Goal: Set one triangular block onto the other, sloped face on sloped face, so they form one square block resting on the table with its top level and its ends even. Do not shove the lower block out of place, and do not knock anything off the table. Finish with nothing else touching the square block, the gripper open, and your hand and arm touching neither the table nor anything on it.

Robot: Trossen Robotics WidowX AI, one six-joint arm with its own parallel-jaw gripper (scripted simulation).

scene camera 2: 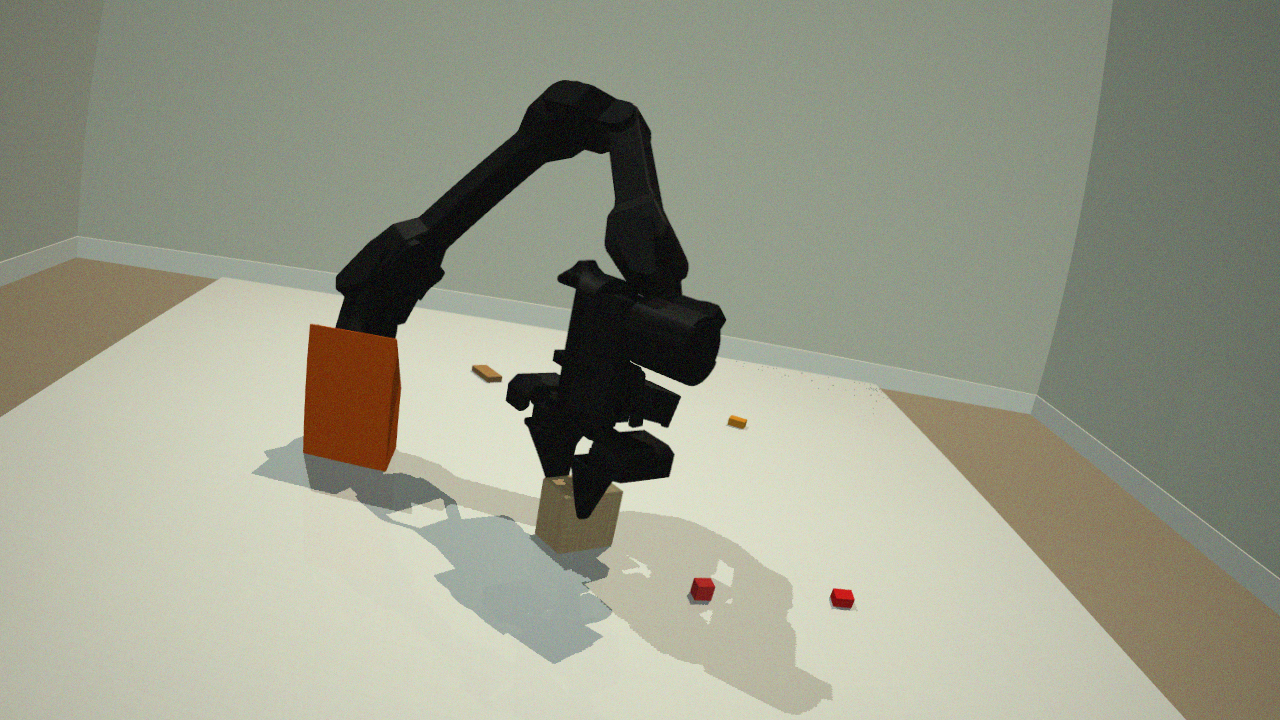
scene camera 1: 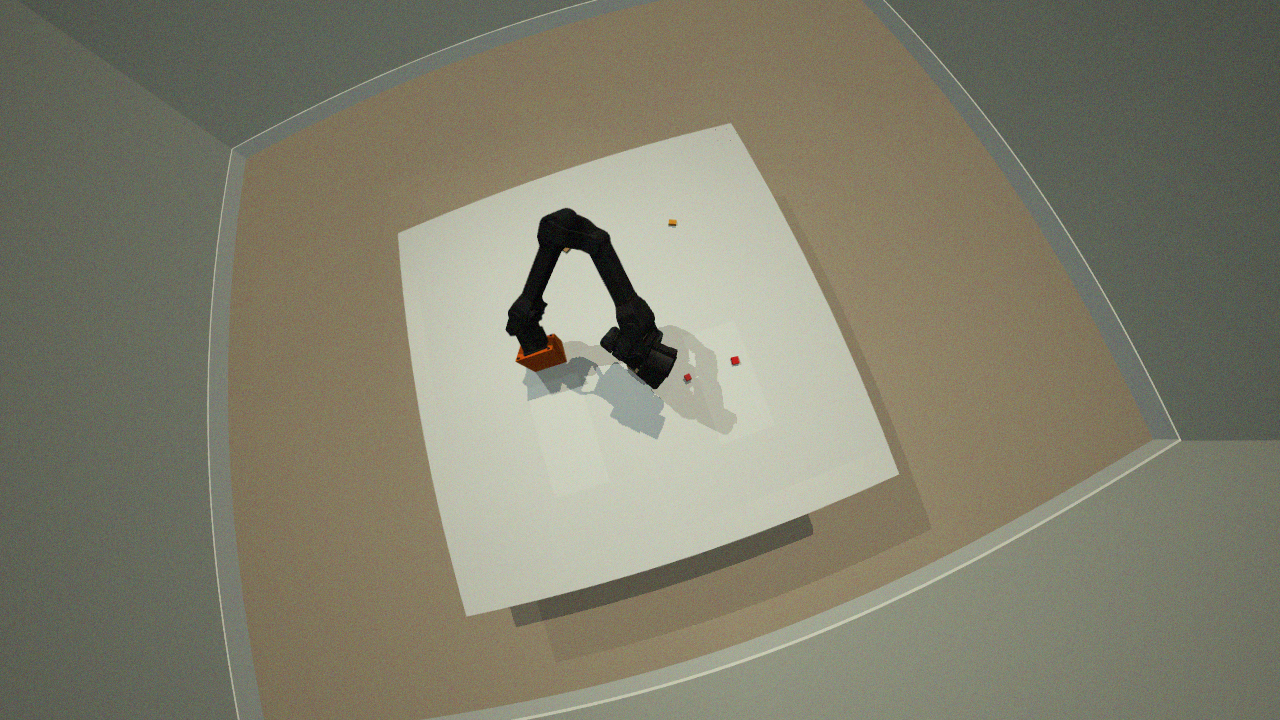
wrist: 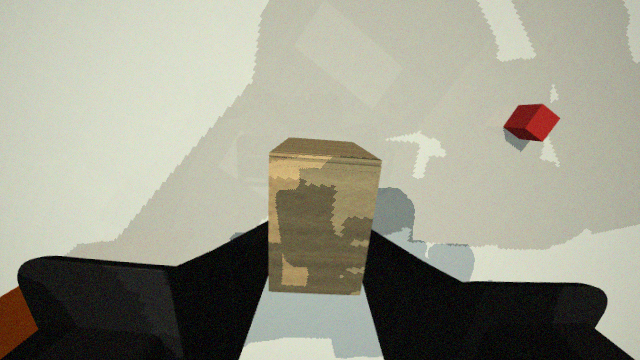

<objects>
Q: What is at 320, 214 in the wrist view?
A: A triangular block.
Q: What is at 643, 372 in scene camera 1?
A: My gripper.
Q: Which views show my gripper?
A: Scene camera 2, scene camera 1 and the wrist view: all of them.
</objects>
